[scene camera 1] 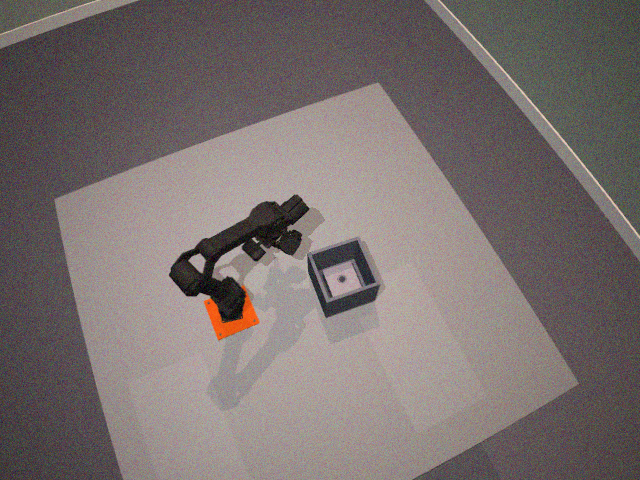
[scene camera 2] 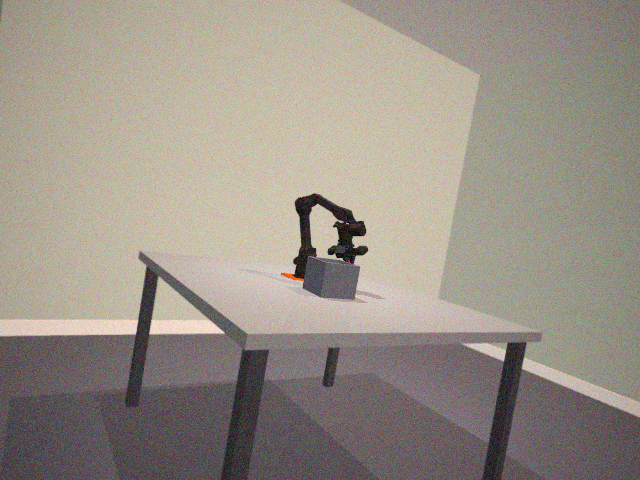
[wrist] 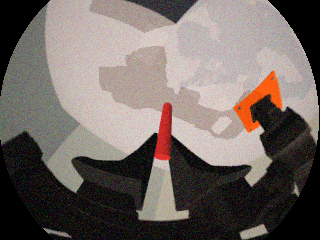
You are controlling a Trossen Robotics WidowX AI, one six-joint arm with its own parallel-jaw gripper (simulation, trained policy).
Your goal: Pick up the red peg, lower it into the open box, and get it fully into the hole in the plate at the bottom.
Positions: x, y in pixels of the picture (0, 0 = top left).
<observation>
pale plate: scene camera 1 340, 279; not seen in scene camera 2 (hidden by a dark grey box); not seen in the wrist view (out of frame)
</observation>
